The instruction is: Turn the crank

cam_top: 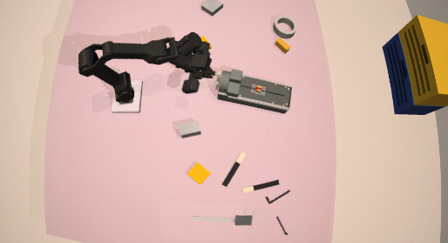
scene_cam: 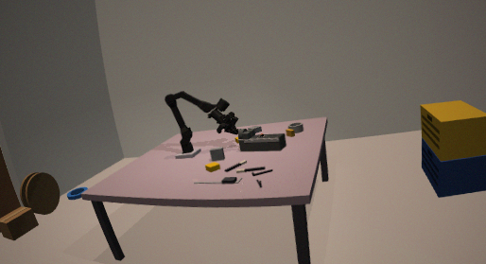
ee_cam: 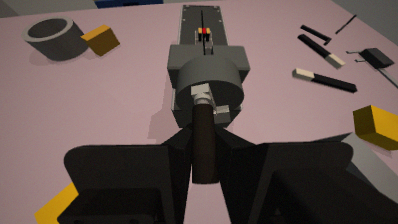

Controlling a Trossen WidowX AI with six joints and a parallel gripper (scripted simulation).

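My gripper tip is 2 cm past the dark crank handle and 2 cm below it. From my gripper tip the other things lie so: orange block 30 cm ahead, 16 cm to the left, 7 cm below; red pointer 16 cm ahead, 5 cm to the right, 1 cm below.
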